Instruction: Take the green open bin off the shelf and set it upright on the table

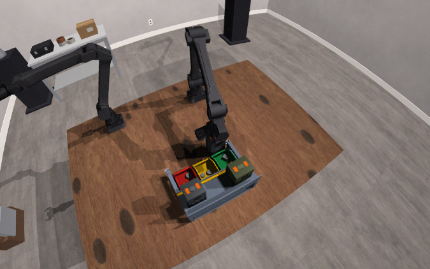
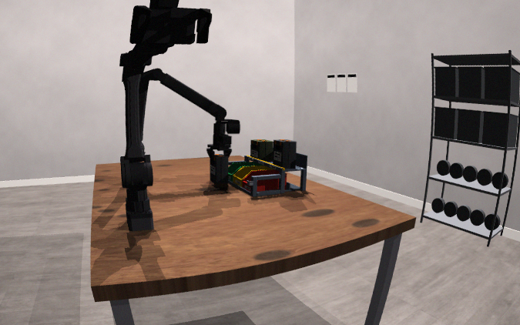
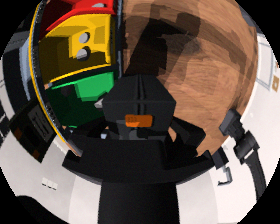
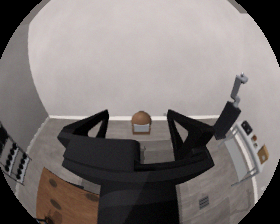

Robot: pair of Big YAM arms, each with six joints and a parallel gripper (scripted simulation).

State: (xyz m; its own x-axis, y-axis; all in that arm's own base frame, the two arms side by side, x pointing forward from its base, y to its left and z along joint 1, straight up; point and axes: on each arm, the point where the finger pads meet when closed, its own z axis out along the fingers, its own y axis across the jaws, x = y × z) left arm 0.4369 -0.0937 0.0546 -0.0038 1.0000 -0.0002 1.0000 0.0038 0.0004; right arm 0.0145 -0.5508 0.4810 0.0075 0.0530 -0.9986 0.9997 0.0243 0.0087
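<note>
Now: left hand 3 cm above the black box. Also, from my left hand: grey shelf (17 cm ahead, 11 cm to the right, 3 cm below); yellow bin (14 cm ahead, 11 cm to the right, 5 cm below); green open bin (13 cm ahead, 5 cm below).
</note>
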